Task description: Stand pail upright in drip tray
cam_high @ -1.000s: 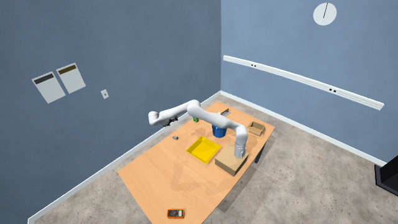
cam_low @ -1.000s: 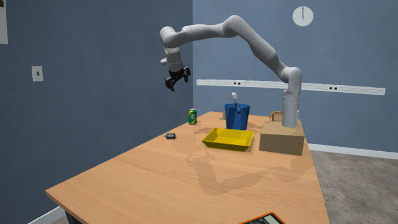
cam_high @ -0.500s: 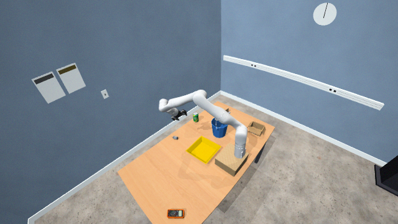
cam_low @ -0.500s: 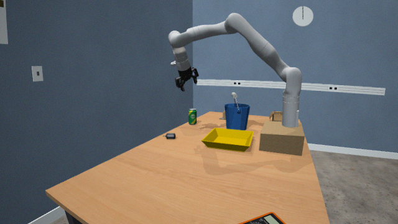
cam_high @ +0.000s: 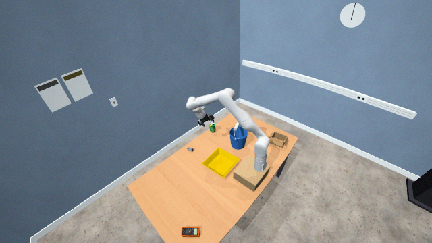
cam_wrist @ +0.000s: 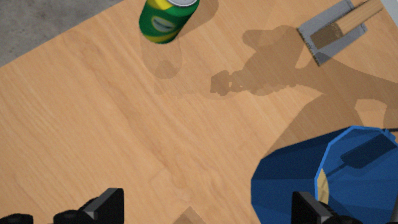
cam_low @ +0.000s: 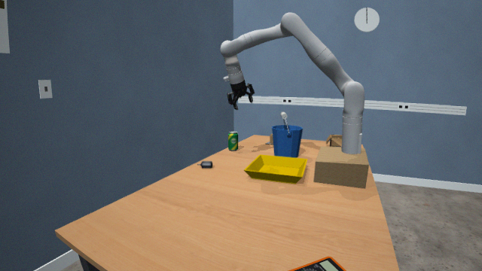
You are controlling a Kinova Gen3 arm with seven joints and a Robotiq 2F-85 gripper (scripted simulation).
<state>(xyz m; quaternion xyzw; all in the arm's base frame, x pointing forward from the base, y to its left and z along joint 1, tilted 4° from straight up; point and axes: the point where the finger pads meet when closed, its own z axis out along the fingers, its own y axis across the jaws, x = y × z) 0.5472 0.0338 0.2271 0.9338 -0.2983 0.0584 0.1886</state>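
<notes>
Right now the wire handle is 170 mm behind my hand, 210 mm to the right of it and 100 mm below it. Also, from my hand: blue pail: 170 mm behind, 210 mm to the right, 170 mm below; then green soda can: 180 mm ahead, 180 mm to the right, 250 mm below; then dark object: 130 mm ahead, 190 mm to the left, 300 mm below.
</notes>
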